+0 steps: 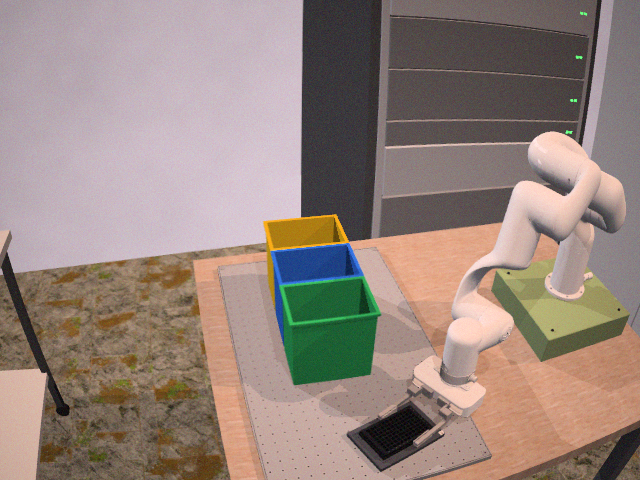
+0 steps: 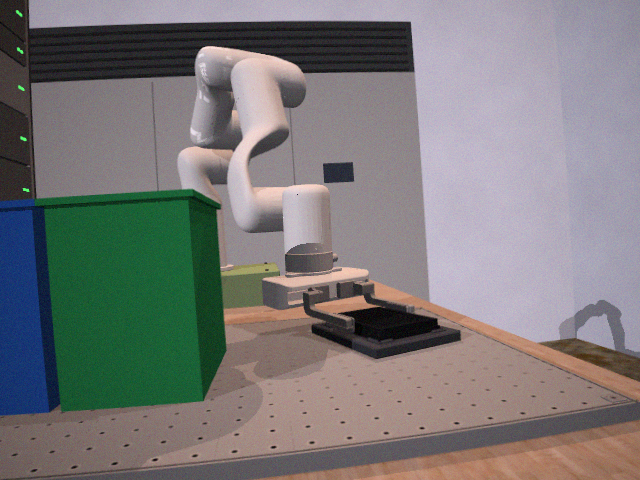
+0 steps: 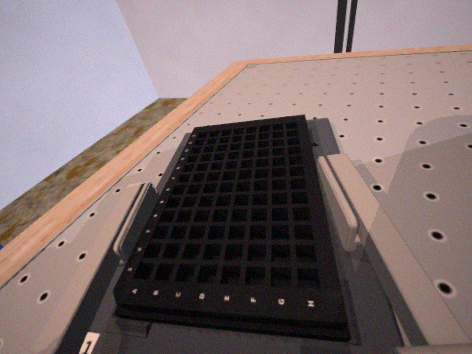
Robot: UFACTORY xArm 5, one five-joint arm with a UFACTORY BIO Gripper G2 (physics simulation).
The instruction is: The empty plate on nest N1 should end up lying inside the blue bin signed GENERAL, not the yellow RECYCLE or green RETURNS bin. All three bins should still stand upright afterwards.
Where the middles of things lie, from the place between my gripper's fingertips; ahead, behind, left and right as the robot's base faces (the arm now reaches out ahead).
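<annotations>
My hand is right at the black plate [image 2: 379, 323]. Counting from my hand, I see the green bin [image 2: 135, 282] 70 mm ahead of it, 260 mm to the right of it and 70 mm above it. The dark grey nest [image 2: 355, 342] is 20 mm below my hand. As for the blue bin [image 1: 318, 263], it is 390 mm to the right of my hand, 50 mm ahead of it and 70 mm above it.
</annotations>
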